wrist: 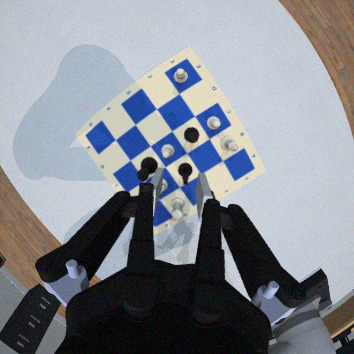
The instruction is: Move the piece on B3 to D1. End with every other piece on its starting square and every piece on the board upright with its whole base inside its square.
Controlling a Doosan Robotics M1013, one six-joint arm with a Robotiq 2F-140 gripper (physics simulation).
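Places are measured from the arm's base along level axes (x ahead, y left, z up), in metres.
Pixels of known places: gripper, between the fingertips: [179, 180]; arm's base, origin of its link: [293, 316].
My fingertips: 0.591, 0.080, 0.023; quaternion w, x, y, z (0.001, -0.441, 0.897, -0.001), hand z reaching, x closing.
Note:
Ahead of a thing's pixels: the offset from my fingertips to its middle, as dx, dy, dz. "spot": to the spot under its first point.
The black piece @[-0.006, -0.005, -0.032] [185, 170] on B3 stands upright in the wrist view, a little right of centre. Square D1 @[spot: +0.072, -0.072, -0.052] [198, 99] is a cream square with no piece on it, between the white piece @[+0.114, -0.068, -0.036] [180, 75] on E1 and the white piece @[+0.035, -0.074, -0.036] [214, 122] on C1. My gripper [179, 180] is open and empty, its fingers partly apart. In the view, its fingertips lie either side of the B3 piece. The left finger partly covers the white piece @[-0.006, +0.038, -0.032] [163, 186] on B4.
The board @[spot: +0.122, +0.099, -0.052] [85, 134] also holds a white piece @[-0.001, -0.078, -0.030] [229, 143] on B1, a black piece @[+0.035, -0.039, -0.035] [191, 134] on C2, a white piece @[+0.033, +0.002, -0.036] [167, 151] on C3, a black piece @[+0.028, +0.037, -0.026] [148, 165] on C4 and a white piece @[-0.048, +0.033, -0.035] [177, 206] on A4.

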